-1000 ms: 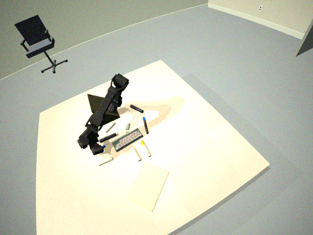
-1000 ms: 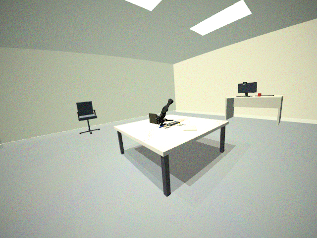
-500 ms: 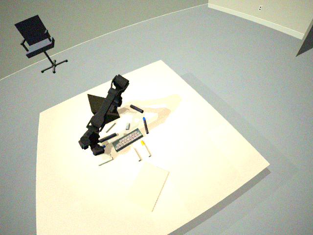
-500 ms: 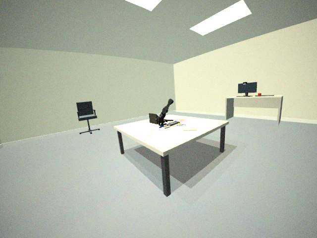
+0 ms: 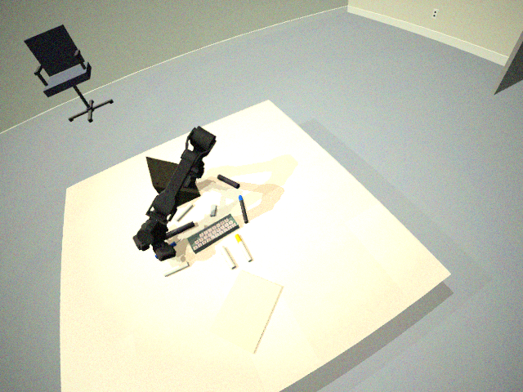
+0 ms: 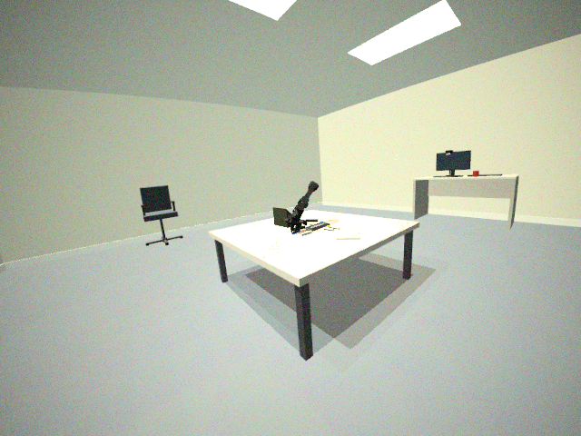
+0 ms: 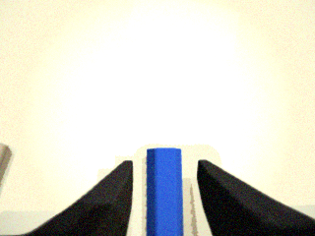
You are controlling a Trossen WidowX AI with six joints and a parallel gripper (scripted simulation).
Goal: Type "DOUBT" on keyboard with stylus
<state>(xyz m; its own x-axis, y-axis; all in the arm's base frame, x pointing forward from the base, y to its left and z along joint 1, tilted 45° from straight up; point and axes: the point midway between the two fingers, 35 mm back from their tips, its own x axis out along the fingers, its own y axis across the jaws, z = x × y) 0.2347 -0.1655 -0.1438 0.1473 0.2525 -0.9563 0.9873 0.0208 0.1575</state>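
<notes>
My gripper tip is 10 mm past the blue stylus, 70 mm to the right of it and 10 mm above it. The rest, counted from my gripper tip: cream pad: 360 mm ahead, 190 mm to the left, 10 mm below; yellow-capped marker: 150 mm ahead, 300 mm to the left, 10 mm below; grey stylus tip: 10 mm behind, 100 mm to the left, 10 mm below.
</notes>
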